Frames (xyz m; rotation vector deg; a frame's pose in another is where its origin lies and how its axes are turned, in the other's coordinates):
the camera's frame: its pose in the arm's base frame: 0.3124 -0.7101 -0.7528 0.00 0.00 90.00
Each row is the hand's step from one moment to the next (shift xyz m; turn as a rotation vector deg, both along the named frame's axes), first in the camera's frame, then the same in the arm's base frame.
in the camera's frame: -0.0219 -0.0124 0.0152 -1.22 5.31 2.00
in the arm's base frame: 0.0124 -0.0219 0.0152 -5.31 -1.22 2.00
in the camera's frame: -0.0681 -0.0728 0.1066 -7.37 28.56 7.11
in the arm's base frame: 0.0728 -0.0681 0.1066 -28.56 -7.37 7.11
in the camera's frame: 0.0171 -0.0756 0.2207 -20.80 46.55 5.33
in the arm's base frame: 0.0756 0.0171 0.2207 -46.55 -20.80 5.33
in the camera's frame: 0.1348 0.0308 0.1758 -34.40 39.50 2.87
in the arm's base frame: -0.0308 0.1348 0.1758 -39.50 -34.40 2.87
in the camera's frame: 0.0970 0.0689 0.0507 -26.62 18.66 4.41
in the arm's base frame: -0.0689 0.0970 0.0507 -18.66 -26.62 4.41
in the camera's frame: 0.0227 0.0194 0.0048 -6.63 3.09 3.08
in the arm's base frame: -0.0194 0.0227 0.0048 -3.09 -6.63 3.08
